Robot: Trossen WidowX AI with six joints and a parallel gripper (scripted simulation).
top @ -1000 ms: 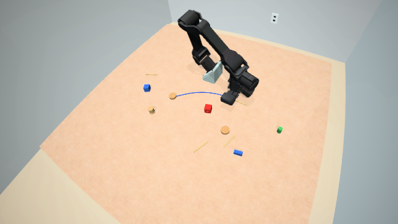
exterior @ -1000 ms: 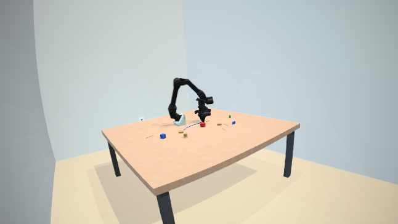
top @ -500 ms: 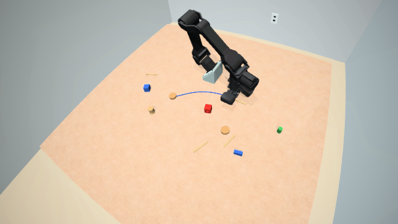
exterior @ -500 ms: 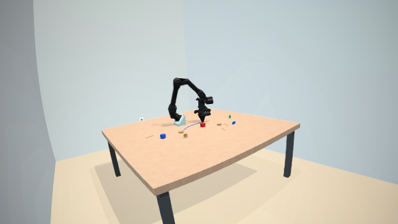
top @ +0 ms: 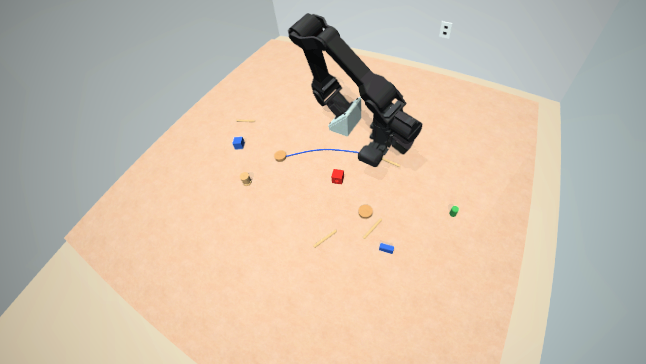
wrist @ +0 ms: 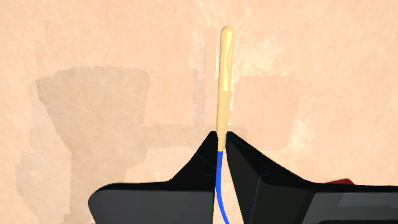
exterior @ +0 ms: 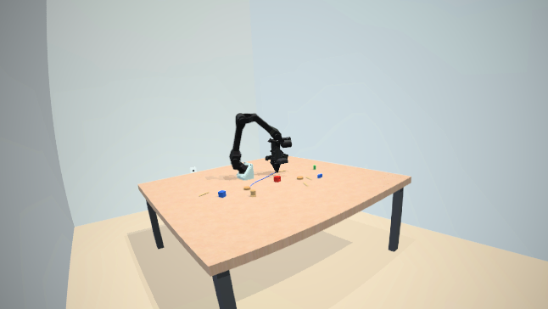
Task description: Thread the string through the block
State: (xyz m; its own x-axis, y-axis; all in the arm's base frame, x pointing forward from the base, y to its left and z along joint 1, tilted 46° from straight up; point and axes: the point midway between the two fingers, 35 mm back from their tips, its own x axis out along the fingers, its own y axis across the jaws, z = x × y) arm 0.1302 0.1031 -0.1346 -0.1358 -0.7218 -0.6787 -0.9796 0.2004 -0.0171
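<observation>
The red block is 110 mm ahead of my gripper tip and 100 mm to the right of it. The rest, counted from my gripper tip: green cylinder: 110 mm ahead, 250 mm to the left, 10 mm below; then wooden spool: 220 mm ahead, 360 mm to the right; then thin wooden stick: 10 mm to the left.
</observation>
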